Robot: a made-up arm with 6 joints. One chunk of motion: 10 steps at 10 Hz.
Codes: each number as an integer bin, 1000 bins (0 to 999) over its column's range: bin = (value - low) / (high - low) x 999, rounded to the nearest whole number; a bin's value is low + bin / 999 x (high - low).
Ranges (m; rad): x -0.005..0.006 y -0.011..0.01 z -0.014..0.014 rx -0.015..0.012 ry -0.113..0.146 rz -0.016..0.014
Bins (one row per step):
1: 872 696 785 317 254 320
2: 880 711 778 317 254 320
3: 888 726 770 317 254 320
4: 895 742 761 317 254 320
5: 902 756 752 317 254 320
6: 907 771 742 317 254 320
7: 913 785 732 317 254 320
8: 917 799 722 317 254 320
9: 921 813 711 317 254 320
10: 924 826 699 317 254 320
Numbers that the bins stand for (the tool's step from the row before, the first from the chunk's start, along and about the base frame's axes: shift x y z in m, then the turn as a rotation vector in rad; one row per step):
1: 0.00460 0.00363 0.00800 -0.00643 -0.04715 -0.00639
2: 0.00469 0.00395 0.00781 -0.00643 -0.04715 -0.00639
3: 0.00478 0.00426 0.00758 -0.00643 -0.04715 -0.00639
4: 0.00485 0.00460 0.00733 -0.00643 -0.04715 -0.00639
5: 0.00493 0.00489 0.00708 -0.00643 -0.04715 -0.00639
6: 0.00499 0.00521 0.00680 -0.00643 -0.04715 -0.00639
7: 0.00505 0.00550 0.00652 -0.00643 -0.04715 -0.00639
8: 0.00510 0.00580 0.00624 -0.00643 -0.04715 -0.00639
9: 0.00514 0.00609 0.00593 -0.00643 -0.04715 -0.00639
10: 0.00517 0.00636 0.00559 -0.00643 -0.04715 -0.00639

